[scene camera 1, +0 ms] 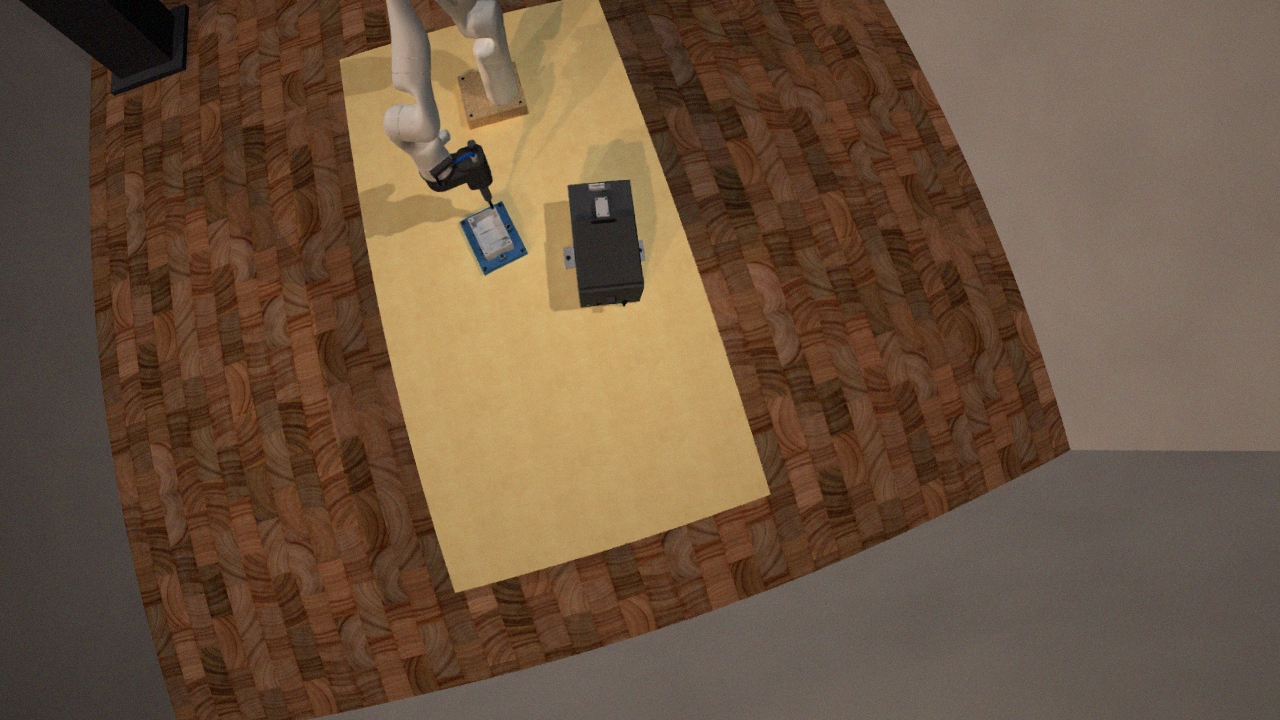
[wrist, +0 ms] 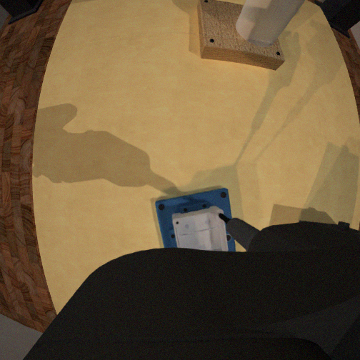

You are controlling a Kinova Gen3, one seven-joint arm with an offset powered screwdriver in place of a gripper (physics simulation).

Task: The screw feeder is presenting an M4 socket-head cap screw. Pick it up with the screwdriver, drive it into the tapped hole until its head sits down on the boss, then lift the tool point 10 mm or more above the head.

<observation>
A blue plate (wrist: 171, 205): 32 cm from the lens.
</observation>
